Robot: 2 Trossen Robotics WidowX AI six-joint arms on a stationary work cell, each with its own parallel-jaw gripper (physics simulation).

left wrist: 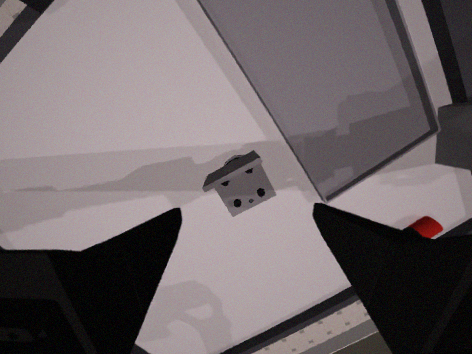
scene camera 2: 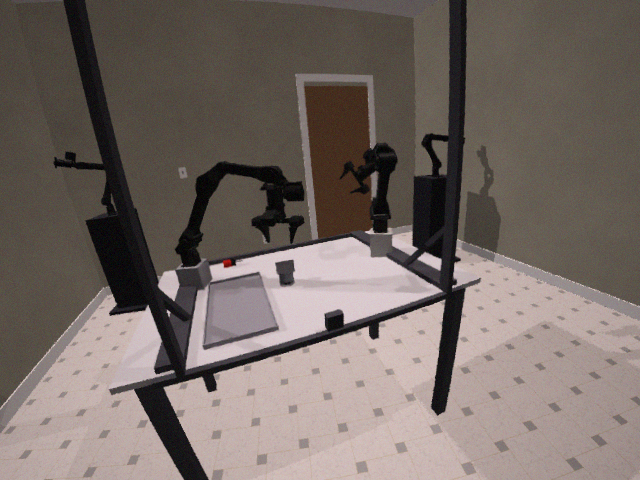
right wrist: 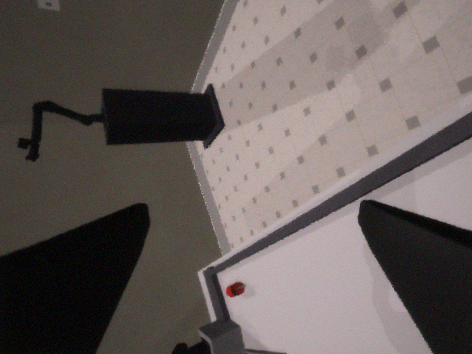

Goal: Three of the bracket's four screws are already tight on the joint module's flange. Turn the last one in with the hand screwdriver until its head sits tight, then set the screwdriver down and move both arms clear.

Labels:
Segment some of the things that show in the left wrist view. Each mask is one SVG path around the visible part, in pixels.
My left gripper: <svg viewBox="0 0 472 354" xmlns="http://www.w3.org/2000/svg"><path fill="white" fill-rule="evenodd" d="M181 209L170 209L132 229L82 251L59 249L0 250L0 354L130 354L176 244L182 224ZM314 204L313 219L321 236L392 354L472 354L472 234L430 239L323 203Z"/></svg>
A grey bracket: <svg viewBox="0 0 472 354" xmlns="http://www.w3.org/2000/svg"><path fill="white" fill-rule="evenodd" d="M254 150L209 174L202 187L204 192L215 188L232 217L276 196L261 165L262 160ZM236 199L241 200L240 207L234 206L234 201ZM259 188L263 188L265 191L265 195L260 197L257 193L257 190Z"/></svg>

